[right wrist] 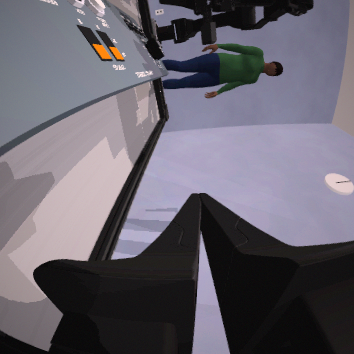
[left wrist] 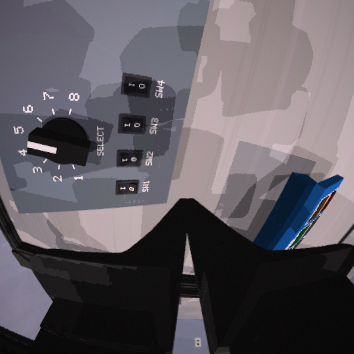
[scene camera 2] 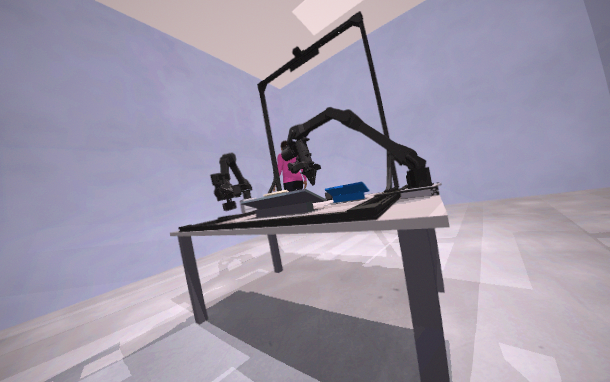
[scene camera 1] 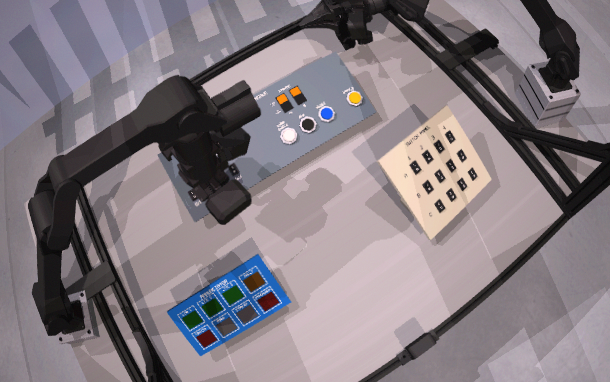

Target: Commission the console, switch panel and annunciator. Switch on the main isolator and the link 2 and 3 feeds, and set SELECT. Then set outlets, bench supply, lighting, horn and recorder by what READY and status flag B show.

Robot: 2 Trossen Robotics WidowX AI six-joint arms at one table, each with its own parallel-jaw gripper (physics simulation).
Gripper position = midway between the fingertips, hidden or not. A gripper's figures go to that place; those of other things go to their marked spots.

Labels:
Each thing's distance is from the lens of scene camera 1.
my left gripper (scene camera 1: 210, 195): 80 cm
my right gripper (scene camera 1: 299, 26): 92 cm

